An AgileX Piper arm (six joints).
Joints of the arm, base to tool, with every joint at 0 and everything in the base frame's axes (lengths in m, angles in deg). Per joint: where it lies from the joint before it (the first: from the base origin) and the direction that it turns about. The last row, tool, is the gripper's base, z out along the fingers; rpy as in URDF.
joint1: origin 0 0 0.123 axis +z
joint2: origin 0 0 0 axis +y
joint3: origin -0.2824 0 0.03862 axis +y
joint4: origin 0.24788 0 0.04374 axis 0.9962 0 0.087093
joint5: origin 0 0 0 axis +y
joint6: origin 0.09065 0 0.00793 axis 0.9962 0 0.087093
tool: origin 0 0 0 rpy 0 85 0
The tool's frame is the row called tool.
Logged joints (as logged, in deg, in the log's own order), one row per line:
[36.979, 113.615, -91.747, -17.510, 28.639, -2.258]
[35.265, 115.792, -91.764, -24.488, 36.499, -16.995]
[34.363, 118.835, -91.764, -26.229, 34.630, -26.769]
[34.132, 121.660, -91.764, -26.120, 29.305, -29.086]
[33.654, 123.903, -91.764, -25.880, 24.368, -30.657]
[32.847, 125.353, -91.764, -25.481, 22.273, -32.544]
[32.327, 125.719, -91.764, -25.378, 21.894, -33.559]
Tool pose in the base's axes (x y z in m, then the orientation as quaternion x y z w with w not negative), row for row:
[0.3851, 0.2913, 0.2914, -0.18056, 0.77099, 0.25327, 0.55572]
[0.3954, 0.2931, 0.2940, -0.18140, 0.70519, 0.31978, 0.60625]
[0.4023, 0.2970, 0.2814, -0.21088, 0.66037, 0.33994, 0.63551]
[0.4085, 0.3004, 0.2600, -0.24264, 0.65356, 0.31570, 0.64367]
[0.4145, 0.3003, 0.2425, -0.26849, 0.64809, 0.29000, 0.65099]
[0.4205, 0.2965, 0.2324, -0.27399, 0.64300, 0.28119, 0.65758]
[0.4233, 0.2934, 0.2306, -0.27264, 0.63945, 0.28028, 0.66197]
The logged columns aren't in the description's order. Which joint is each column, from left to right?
Columns, left to right: joint1, joint2, joint3, joint4, joint6, joint5.
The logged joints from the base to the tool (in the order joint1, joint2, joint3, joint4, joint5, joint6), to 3 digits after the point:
[36.979, 113.615, -91.747, -17.510, -2.258, 28.639]
[35.265, 115.792, -91.764, -24.488, -16.995, 36.499]
[34.363, 118.835, -91.764, -26.229, -26.769, 34.630]
[34.132, 121.660, -91.764, -26.120, -29.086, 29.305]
[33.654, 123.903, -91.764, -25.880, -30.657, 24.368]
[32.847, 125.353, -91.764, -25.481, -32.544, 22.273]
[32.327, 125.719, -91.764, -25.378, -33.559, 21.894]

